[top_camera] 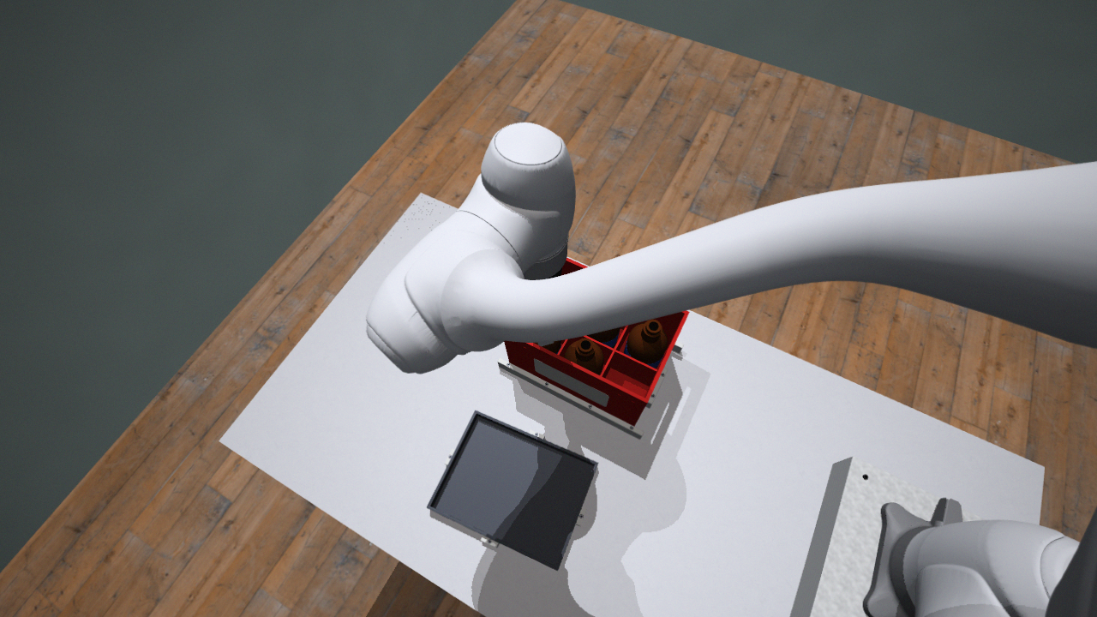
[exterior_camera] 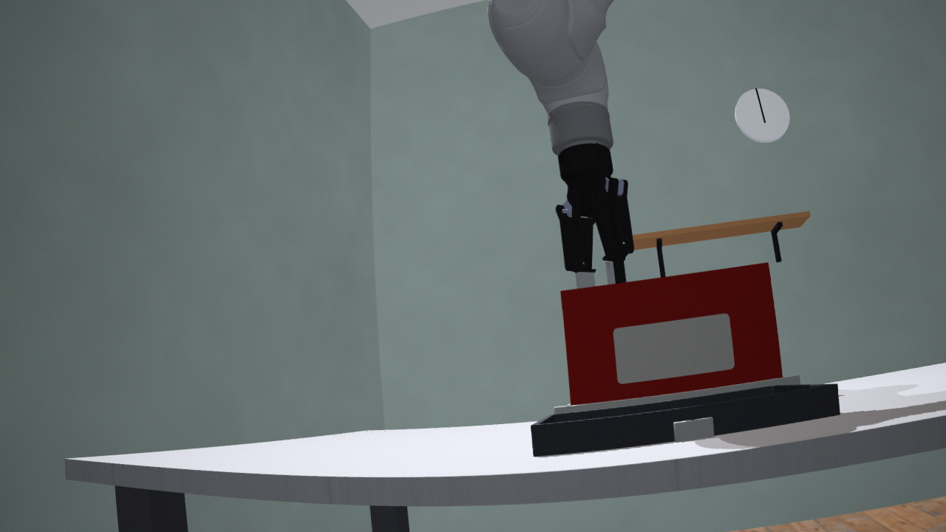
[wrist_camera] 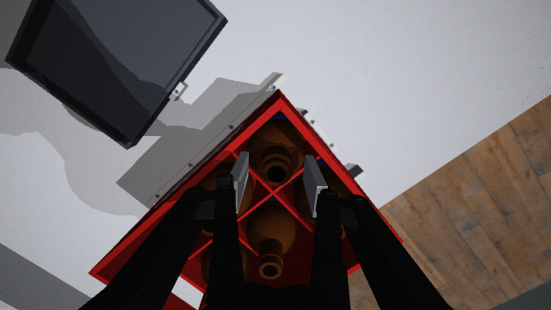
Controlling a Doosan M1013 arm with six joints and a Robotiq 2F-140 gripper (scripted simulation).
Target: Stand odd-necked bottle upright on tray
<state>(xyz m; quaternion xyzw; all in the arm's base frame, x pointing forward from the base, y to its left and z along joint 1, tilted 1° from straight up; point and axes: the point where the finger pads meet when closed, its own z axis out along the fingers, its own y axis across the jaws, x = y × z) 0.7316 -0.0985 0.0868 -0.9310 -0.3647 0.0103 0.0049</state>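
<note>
My gripper is now 90 mm past the crate, 90 mm above it and 40 mm to the left of it. The rest, counted from my hand: dark tray 250 mm to the left, 160 mm below, 70 mm behind.
</note>
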